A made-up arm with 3 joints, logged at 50 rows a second.
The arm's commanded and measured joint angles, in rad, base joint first. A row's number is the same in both.
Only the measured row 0 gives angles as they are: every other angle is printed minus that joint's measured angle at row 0.
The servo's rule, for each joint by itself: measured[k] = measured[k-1] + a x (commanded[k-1-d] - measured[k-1]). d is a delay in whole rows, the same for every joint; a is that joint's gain. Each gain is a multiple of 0.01, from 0.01 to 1. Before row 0 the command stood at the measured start. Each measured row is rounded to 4 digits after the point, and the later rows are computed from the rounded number. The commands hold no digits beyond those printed.
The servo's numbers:
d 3
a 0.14 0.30 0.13
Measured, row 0:
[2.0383 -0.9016 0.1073]
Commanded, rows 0 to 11:
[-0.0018 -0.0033 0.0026]
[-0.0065 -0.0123 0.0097]
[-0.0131 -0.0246 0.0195]
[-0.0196 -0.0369 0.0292]
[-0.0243 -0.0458 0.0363]
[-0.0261 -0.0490 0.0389]
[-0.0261 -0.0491 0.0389]
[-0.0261 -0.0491 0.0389]
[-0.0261 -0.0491 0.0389]
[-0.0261 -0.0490 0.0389]
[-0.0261 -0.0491 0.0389]
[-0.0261 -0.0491 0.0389]
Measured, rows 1 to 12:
[0.0000 0.0000 0.0000]
[0.0000 0.0000 0.0000]
[0.0000 0.0000 0.0000]
[-0.0003 -0.0010 0.0003]
[-0.0012 -0.0044 0.0015]
[-0.0029 -0.0105 0.0038]
[-0.0052 -0.0184 0.0071]
[-0.0079 -0.0266 0.0109]
[-0.0104 -0.0333 0.0145]
[-0.0126 -0.0380 0.0177]
[-0.0145 -0.0413 0.0205]
[-0.0161 -0.0436 0.0229]

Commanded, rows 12 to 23:
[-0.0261 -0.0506 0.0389]
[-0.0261 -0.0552 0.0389]
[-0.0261 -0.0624 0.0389]
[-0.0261 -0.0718 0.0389]
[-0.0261 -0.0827 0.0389]
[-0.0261 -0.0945 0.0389]
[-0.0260 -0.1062 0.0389]
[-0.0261 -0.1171 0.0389]
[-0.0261 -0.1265 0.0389]
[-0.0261 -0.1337 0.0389]
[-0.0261 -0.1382 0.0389]
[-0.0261 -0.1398 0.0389]
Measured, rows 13 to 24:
[-0.0175 -0.0452 0.0250]
[-0.0187 -0.0464 0.0268]
[-0.0197 -0.0472 0.0284]
[-0.0206 -0.0482 0.0298]
[-0.0214 -0.0503 0.0310]
[-0.0221 -0.0539 0.0320]
[-0.0227 -0.0593 0.0329]
[-0.0232 -0.0663 0.0337]
[-0.0236 -0.0748 0.0344]
[-0.0239 -0.0842 0.0350]
[-0.0242 -0.0941 0.0355]
[-0.0245 -0.1038 0.0359]

